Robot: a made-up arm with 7 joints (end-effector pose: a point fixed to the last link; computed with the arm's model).
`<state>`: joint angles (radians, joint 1 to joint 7).
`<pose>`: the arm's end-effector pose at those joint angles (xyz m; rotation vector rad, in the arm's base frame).
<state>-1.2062 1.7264 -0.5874 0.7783 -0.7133 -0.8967 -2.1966</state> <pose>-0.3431 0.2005 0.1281 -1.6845 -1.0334 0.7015</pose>
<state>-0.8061 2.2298 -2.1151 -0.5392 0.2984 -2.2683 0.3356</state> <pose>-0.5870 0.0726 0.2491 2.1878 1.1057 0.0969</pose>
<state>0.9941 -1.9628 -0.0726 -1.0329 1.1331 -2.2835 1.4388</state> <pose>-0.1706 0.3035 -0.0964 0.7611 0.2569 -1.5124</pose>
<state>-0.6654 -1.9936 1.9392 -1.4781 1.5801 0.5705 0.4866</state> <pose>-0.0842 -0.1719 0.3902 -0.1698 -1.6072 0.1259</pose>
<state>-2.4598 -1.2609 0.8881 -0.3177 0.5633 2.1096 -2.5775</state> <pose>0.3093 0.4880 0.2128 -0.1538 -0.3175 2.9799</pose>
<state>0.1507 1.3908 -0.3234 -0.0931 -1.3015 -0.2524 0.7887</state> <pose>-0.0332 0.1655 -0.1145 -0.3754 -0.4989 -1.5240</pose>
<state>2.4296 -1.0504 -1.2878 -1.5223 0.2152 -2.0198 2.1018</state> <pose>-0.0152 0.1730 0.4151 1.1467 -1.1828 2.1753</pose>
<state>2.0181 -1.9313 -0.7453 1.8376 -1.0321 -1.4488 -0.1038</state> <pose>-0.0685 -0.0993 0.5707 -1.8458 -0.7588 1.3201</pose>
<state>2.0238 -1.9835 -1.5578 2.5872 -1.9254 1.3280 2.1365</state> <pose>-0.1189 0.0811 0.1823 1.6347 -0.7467 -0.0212</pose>
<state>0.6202 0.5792 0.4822 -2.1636 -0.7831 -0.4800 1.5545</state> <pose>0.0695 0.2203 0.2576 -2.3796 -0.1050 2.0355</pose>
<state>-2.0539 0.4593 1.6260 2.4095 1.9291 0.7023 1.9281</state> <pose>0.3654 0.4078 -0.1022 0.9963 -1.4471 -1.8144</pose>
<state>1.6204 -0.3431 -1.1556 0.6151 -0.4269 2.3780 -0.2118</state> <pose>0.4347 0.1724 0.1265 -2.1079 1.0547 1.4176</pose>
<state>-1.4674 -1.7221 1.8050 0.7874 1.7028 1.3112 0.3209</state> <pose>0.5640 0.0776 0.5515 -1.2609 0.7758 -0.9232</pose>
